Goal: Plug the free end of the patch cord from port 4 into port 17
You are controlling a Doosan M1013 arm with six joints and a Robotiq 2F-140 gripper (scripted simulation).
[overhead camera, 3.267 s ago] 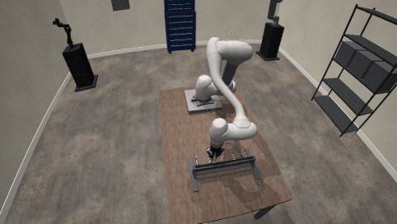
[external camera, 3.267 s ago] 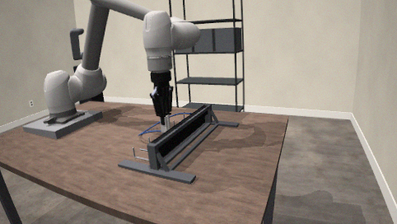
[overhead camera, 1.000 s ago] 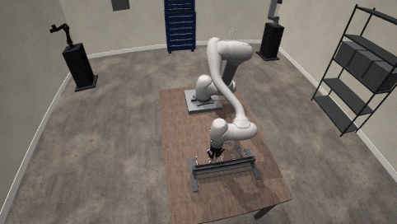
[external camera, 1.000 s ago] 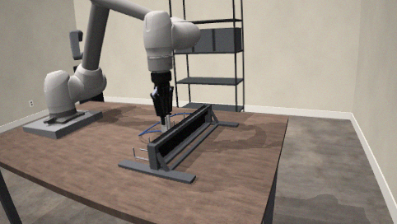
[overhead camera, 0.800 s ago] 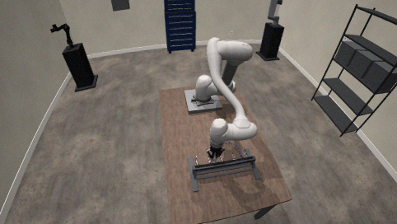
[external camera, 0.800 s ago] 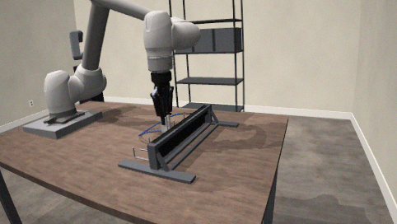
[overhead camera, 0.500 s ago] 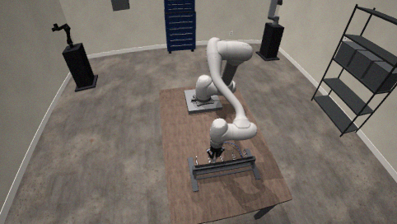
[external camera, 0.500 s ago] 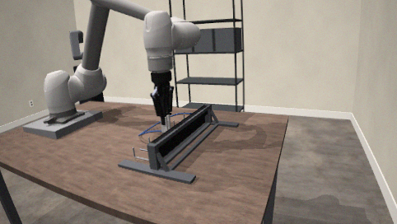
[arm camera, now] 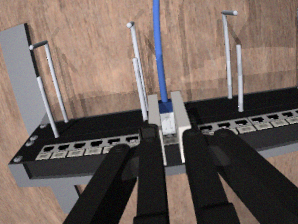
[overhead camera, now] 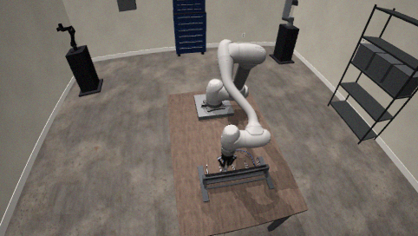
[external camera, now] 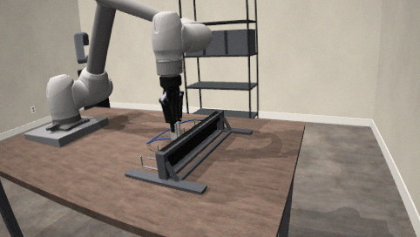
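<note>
My hand is 10 mm short of the plug and 30 mm above it.
</note>
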